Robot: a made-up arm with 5 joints. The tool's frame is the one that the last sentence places. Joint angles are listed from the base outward.
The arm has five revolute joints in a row. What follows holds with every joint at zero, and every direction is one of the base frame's. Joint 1 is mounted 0.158 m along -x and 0.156 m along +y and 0.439 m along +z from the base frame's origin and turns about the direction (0.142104, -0.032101, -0.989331), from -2.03 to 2.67 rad. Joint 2 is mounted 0.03 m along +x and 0.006 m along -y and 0.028 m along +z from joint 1 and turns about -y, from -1.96 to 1.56 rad. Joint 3 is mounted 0.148 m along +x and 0.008 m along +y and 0.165 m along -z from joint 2 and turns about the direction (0.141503, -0.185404, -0.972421), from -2.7 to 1.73 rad. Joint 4 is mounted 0.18 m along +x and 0.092 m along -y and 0.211 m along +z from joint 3 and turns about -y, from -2.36 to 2.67 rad. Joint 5 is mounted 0.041 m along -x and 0.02 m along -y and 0.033 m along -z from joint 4 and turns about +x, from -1.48 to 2.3 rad. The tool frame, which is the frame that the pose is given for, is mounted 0.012 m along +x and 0.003 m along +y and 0.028 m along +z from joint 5; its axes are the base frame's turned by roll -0.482, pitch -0.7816 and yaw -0.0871 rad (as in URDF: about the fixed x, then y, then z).
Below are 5 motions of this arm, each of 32 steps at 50 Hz.
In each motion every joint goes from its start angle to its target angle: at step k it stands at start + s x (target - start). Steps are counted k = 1, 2, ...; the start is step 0. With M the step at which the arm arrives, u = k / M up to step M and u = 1 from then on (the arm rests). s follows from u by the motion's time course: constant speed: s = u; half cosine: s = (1 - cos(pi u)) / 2; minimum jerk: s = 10 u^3 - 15 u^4 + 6 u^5.
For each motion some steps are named. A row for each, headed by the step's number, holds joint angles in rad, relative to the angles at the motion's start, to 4 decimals.
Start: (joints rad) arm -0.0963 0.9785 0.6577 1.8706 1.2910
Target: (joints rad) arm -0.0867 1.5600 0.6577 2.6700 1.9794
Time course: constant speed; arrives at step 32
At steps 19, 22, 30, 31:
19: 0.0057 0.3453 0.0000 0.4746 0.4087
22: 0.0066 0.3998 0.0000 0.5496 0.4733
30: 0.0090 0.5452 0.0000 0.7494 0.6454
31: 0.0093 0.5633 0.0000 0.7744 0.6669

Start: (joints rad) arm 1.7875 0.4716 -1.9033 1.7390 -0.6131
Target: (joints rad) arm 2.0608 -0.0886 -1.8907 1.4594 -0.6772
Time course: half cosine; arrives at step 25
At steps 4, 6, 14, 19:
4: 0.0169 -0.0346 0.0008 -0.0173 -0.0040
6: 0.0370 -0.0759 0.0017 -0.0379 -0.0087
14: 0.1623 -0.3326 0.0075 -0.1660 -0.0381
19: 0.2363 -0.4843 0.0109 -0.2417 -0.0554

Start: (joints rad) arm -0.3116 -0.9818 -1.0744 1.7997 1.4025
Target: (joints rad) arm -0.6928 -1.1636 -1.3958 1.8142 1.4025
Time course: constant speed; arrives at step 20
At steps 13, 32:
13: -0.2478 -0.1182 -0.2089 0.0094 0.0000
32: -0.3812 -0.1818 -0.3214 0.0145 0.0000

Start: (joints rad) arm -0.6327 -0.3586 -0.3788 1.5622 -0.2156
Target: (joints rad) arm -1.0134 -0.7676 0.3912 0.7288 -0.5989
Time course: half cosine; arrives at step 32
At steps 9, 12, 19, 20, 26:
9: -0.0696 -0.0748 0.1408 -0.1523 -0.0701
12: -0.1175 -0.1262 0.2377 -0.2572 -0.1183
19: -0.2456 -0.2639 0.4968 -0.5377 -0.2473
20: -0.2632 -0.2828 0.5323 -0.5762 -0.2650
26: -0.3486 -0.3745 0.7051 -0.7632 -0.3510

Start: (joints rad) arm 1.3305 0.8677 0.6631 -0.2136 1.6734
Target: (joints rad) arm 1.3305 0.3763 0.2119 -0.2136 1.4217
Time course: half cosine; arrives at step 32
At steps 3, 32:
3: 0.0000 -0.0106 -0.0097 0.0000 -0.0054
32: 0.0000 -0.4914 -0.4512 0.0000 -0.2517

